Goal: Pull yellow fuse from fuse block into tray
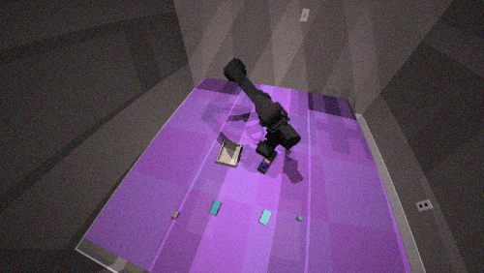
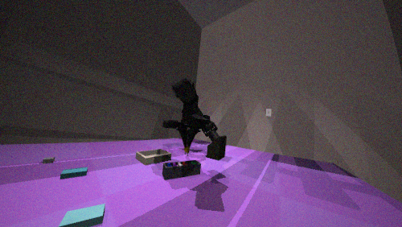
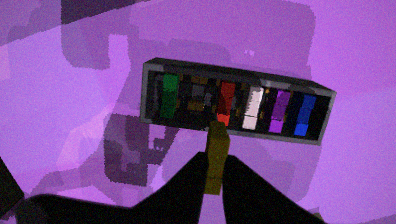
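Now: gripper tip 200 mm to the left of the beige tray, 90 mm above it and 10 mm short of it. Also, from my gripper tip: yellow fuse 10 mm below; then red fuse 70 mm below, 10 mm to the left, 10 mm ahead; then white fuse 70 mm below, 30 mm ahead.
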